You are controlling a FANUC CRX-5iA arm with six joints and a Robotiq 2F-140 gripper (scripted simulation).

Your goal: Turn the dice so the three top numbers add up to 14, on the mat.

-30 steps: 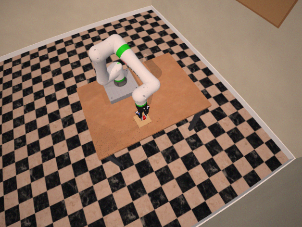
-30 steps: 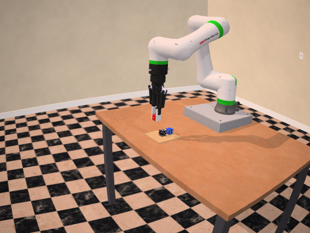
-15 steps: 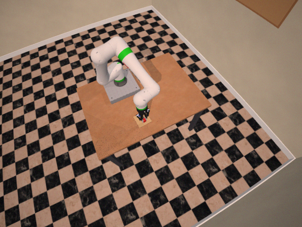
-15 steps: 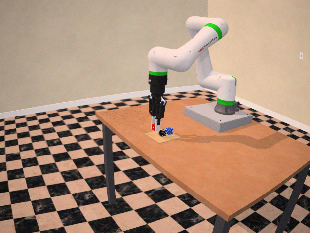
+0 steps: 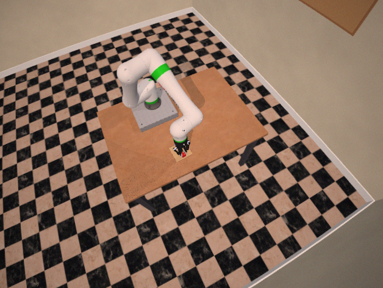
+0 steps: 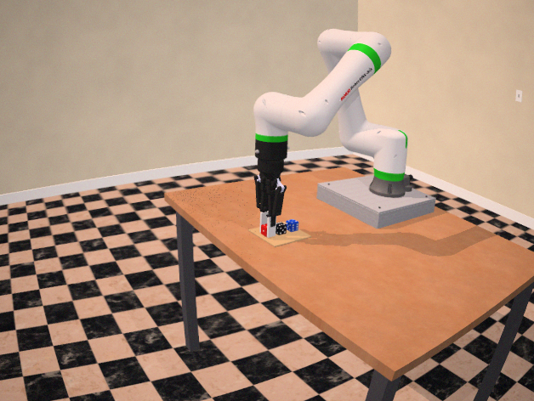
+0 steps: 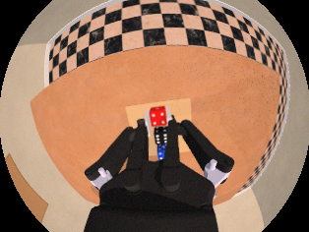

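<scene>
My hand is 20 mm above the red die. Round my hand: blue die (90 mm behind, 20 mm below); then tan mat (50 mm behind, 40 mm below); then black die (50 mm behind, 20 mm below).
</scene>
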